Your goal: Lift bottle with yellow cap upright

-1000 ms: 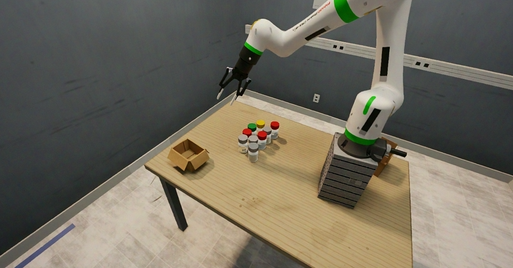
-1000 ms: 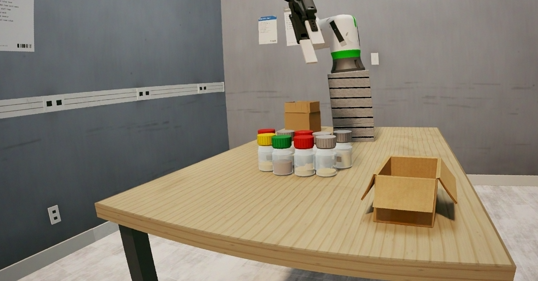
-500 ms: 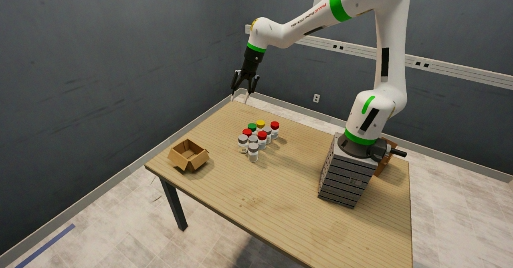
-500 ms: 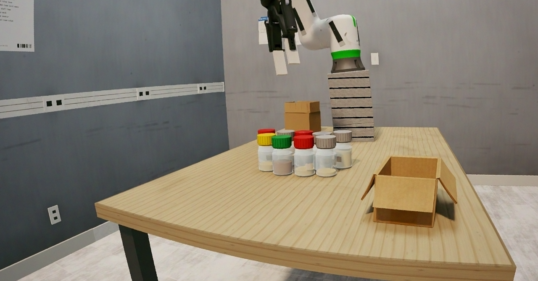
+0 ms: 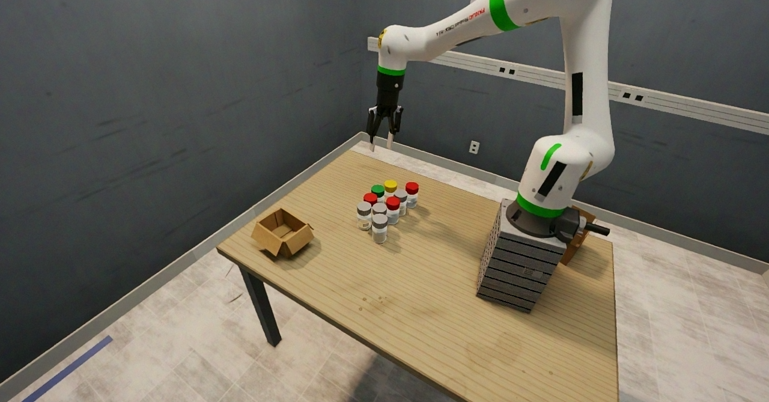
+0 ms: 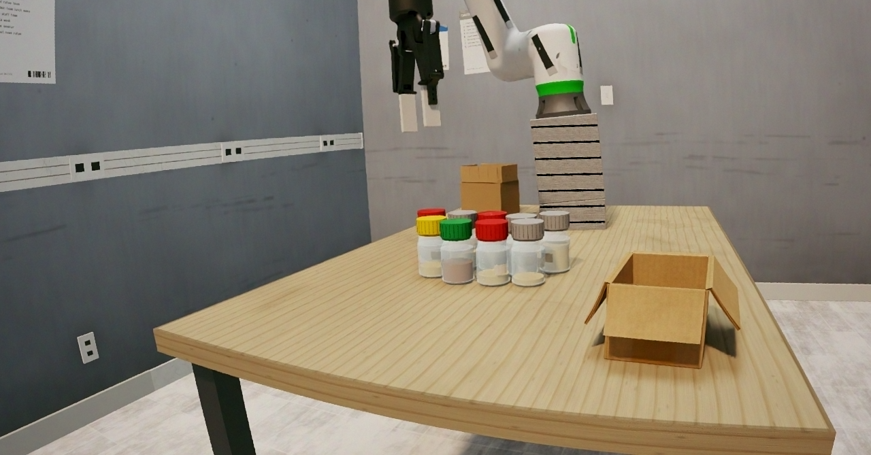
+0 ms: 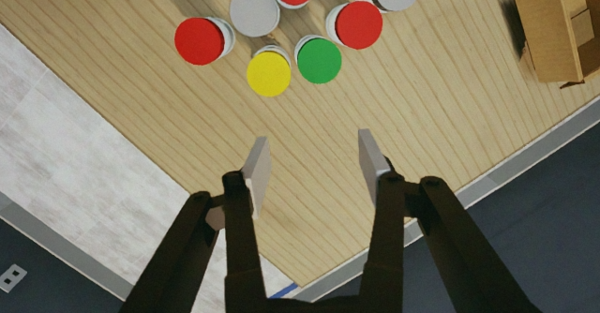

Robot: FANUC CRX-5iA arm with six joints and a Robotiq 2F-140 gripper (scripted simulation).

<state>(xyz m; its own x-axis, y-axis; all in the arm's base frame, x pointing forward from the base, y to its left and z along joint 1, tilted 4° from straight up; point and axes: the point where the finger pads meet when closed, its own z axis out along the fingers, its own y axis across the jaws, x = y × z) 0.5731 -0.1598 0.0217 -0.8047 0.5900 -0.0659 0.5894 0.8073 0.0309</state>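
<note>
The yellow-capped bottle lies 24 cm below my hand, 5 cm behind it and 1 cm to the right of it. From my hand the other things lie so: grey-capped bottle 24 cm below, 11 cm behind, 3 cm to the left.
</note>
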